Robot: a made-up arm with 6 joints. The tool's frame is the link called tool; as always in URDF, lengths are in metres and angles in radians. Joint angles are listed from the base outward.
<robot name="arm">
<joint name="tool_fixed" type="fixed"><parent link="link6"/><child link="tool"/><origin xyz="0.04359 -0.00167 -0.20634" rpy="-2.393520 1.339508 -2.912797"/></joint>
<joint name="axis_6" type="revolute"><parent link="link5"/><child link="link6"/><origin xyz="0.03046 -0.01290 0.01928" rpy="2.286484 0.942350 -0.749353"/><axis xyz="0 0 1"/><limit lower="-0.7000" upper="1.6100"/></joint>
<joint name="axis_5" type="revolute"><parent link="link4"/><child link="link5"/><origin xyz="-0.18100 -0.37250 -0.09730" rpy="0.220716 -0.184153 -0.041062"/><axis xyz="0 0 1"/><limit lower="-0.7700" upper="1.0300"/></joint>
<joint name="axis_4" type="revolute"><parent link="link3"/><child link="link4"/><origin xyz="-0.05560 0.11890 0.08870" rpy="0.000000 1.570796 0.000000"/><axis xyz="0 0 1"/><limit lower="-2.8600" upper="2.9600"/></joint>
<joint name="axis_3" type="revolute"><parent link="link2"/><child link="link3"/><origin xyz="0.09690 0.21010 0.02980" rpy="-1.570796 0.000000 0.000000"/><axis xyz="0 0 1"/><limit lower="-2.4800" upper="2.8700"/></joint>
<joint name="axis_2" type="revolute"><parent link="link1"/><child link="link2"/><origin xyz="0.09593 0.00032 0.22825" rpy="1.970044 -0.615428 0.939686"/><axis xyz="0 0 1"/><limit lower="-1.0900" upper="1.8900"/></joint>
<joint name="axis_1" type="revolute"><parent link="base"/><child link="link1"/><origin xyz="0.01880 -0.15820 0.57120" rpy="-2.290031 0.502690 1.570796"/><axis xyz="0 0 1"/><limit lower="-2.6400" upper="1.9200"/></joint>
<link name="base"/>
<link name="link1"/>
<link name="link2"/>
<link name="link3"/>
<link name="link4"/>
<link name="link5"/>
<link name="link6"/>
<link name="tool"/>
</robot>
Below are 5 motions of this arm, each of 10 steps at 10 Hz.
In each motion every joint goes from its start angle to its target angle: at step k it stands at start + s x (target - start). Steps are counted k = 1, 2, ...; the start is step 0. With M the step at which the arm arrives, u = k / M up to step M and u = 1 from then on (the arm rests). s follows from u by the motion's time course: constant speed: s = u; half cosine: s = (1 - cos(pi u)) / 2; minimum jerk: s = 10 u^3 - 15 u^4 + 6 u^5.
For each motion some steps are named. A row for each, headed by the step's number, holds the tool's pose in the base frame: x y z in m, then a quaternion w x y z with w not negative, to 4 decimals.
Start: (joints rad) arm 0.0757 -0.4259 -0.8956 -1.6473 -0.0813 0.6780
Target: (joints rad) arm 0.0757 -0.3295 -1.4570 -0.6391 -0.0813 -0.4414
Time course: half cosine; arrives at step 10
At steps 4, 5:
4: -0.7576 -0.1406 0.0627 0.7905 0.0325 -0.1806 0.5843
5: -0.7501 -0.1211 0.1316 0.7899 0.1750 -0.0977 0.5796

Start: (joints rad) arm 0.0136 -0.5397 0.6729 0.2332 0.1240 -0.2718
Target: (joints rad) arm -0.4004 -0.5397 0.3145 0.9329 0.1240 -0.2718
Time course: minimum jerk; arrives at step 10
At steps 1, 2, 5, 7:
1: -0.2091 0.0709 0.1308 0.9065 0.1062 -0.0309 -0.4074
2: -0.2080 0.0732 0.1466 0.9032 0.1293 -0.0286 -0.4084
5: -0.1971 0.0593 0.2818 0.8437 0.3260 0.0140 -0.4262
7: -0.1824 0.0112 0.3611 0.7655 0.4543 0.0711 -0.4501

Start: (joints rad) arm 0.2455 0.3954 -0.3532 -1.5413 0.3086 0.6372
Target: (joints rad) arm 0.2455 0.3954 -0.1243 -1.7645 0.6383 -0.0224
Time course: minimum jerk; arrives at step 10
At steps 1, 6, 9, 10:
1: -0.7752 -0.1027 0.4768 0.8153 -0.2510 0.2867 0.4360
6: -0.7229 -0.1763 0.4742 0.8103 -0.1594 0.4516 0.3377
9: -0.6941 -0.2108 0.4780 0.8053 -0.1150 0.5109 0.2778
10: -0.6932 -0.2117 0.4781 0.8052 -0.1138 0.5124 0.2761

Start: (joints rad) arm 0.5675 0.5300 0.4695 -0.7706 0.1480 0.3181
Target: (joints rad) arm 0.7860 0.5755 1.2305 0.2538 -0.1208 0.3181
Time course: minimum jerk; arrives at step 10
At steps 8, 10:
8: -0.3029 -0.0554 0.0025 0.4492 -0.6302 0.4046 -0.4873
10: -0.2877 -0.0818 0.0009 0.4323 -0.6432 0.3830 -0.5027

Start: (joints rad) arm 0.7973 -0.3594 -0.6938 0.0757 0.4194 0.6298
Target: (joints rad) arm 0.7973 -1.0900 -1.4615 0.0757 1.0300 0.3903
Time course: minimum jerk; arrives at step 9
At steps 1, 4, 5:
1: -0.2454 -0.0221 0.1460 0.9177 -0.0177 0.1490 -0.3679
4: -0.2639 -0.1315 0.1072 0.9450 0.1317 0.1162 -0.2760
5: -0.2557 -0.1956 0.0817 0.9498 0.1934 0.1211 -0.2139

